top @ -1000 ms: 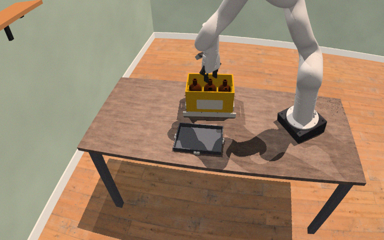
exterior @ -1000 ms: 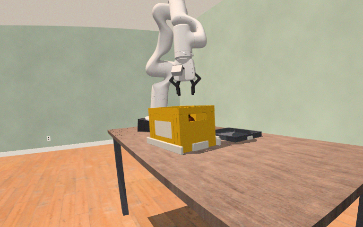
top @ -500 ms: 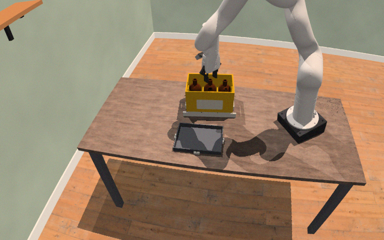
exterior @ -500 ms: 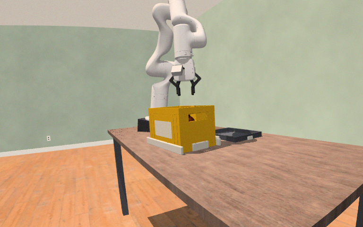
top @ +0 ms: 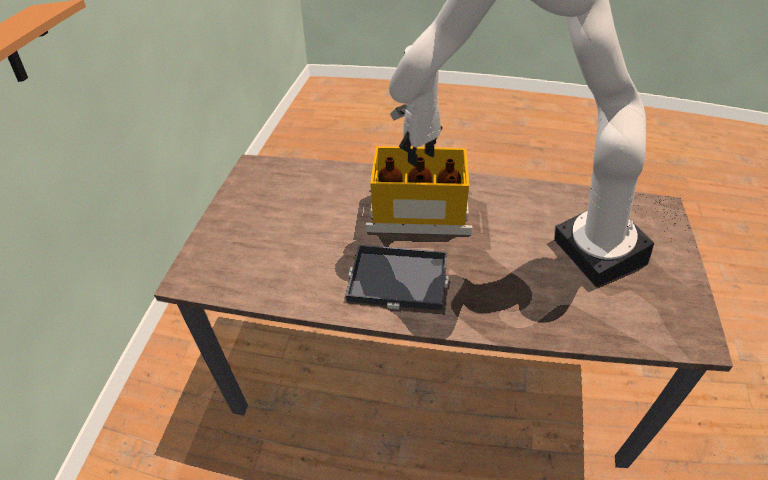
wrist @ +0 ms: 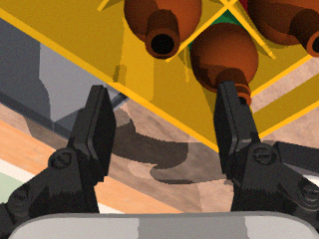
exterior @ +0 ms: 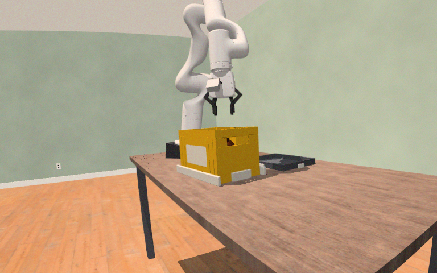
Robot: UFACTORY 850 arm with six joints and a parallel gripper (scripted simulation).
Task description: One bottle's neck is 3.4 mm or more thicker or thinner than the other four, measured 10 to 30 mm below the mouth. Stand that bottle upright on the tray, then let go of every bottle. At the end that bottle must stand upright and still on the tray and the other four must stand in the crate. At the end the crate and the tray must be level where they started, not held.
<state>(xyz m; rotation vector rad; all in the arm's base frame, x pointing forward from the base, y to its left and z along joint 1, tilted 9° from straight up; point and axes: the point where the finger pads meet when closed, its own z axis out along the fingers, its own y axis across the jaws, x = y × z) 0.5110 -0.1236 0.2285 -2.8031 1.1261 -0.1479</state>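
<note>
Now: the yellow crate 40 mm to the right of my hand and 160 mm below it. Also, from my hand: dark tray (50 mm ahead, 240 mm to the left, 230 mm below).
</note>
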